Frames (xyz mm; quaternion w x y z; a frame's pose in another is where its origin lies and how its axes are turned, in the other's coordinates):
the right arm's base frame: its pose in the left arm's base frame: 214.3 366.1 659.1 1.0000 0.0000 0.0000 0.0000
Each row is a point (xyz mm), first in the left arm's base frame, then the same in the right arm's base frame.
Working: the left arm's base frame: its pose in the right arm's base frame: -214.3 -366.1 -659.1 1.0000 0.0000 0.0000 0.0000

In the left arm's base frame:
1: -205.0 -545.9 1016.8
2: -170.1 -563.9 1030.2
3: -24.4 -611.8 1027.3
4: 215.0 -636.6 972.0
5: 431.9 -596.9 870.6
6: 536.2 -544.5 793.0
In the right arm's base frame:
1: -419.3 -912.0 357.7
2: -384.4 -930.0 371.1
3: -238.7 -977.9 368.2
4: 0.7 -1002.7 312.9
5: 217.6 -963.0 211.5
6: 321.9 -910.6 133.9

